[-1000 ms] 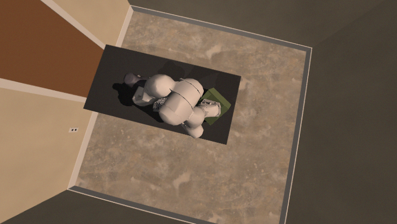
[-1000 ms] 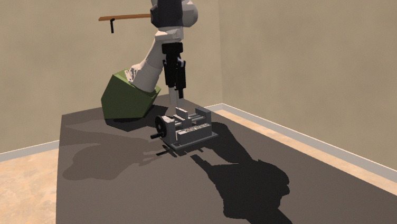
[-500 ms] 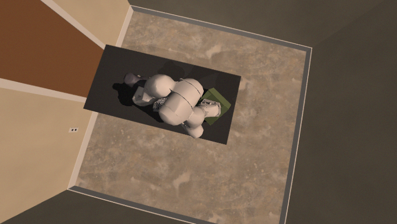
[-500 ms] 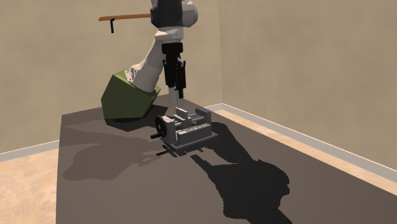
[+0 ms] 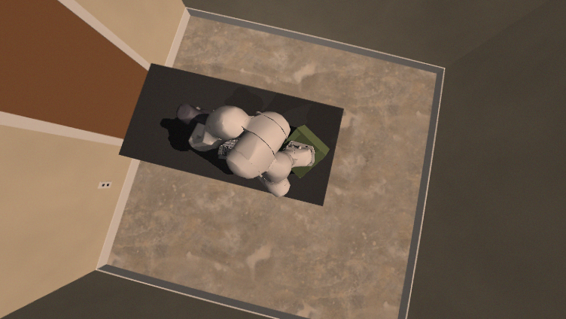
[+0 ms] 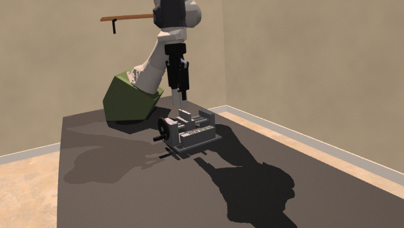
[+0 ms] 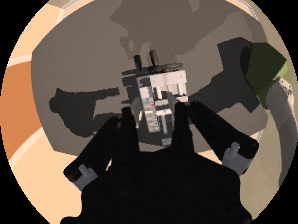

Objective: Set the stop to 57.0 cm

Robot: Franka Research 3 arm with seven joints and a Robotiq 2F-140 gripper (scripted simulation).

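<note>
The handwheel is 2 cm behind my hand, 8 cm to the right of it and 13 cm below it. The rest, counted from my hand: grey stop fixture (3 cm behind, 4 cm to the left, 10 cm below).
</note>
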